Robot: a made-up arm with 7 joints. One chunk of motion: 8 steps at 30 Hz.
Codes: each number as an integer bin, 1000 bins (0 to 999) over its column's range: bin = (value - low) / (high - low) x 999, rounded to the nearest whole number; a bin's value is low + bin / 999 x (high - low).
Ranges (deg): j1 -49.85..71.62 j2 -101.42..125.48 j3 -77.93..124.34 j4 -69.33..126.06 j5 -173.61..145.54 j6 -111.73..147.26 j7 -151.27..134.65
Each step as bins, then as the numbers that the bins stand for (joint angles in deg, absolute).
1 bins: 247 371 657 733 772 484 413
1 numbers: -19.82 -17.16 55.09 74.03 73.02 13.75 -33.07
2 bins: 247 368 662 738 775 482 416
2 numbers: -19.82 -17.84 56.11 75.01 73.98 13.23 -32.21
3 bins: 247 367 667 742 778 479 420
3 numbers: -19.82 -18.06 57.12 75.79 74.94 12.45 -31.06
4 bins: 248 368 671 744 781 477 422
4 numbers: -19.70 -17.84 57.93 76.19 75.90 11.93 -30.49
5 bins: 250 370 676 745 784 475 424
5 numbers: -19.45 -17.38 58.94 76.38 76.85 11.41 -29.92
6 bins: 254 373 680 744 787 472 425
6 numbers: -18.97 -16.70 59.75 76.19 77.81 10.64 -29.63
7 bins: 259 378 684 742 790 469 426
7 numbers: -18.36 -15.57 60.56 75.79 78.77 9.86 -29.35
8 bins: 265 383 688 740 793 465 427
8 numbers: -17.63 -14.43 61.37 75.40 79.73 8.82 -29.06
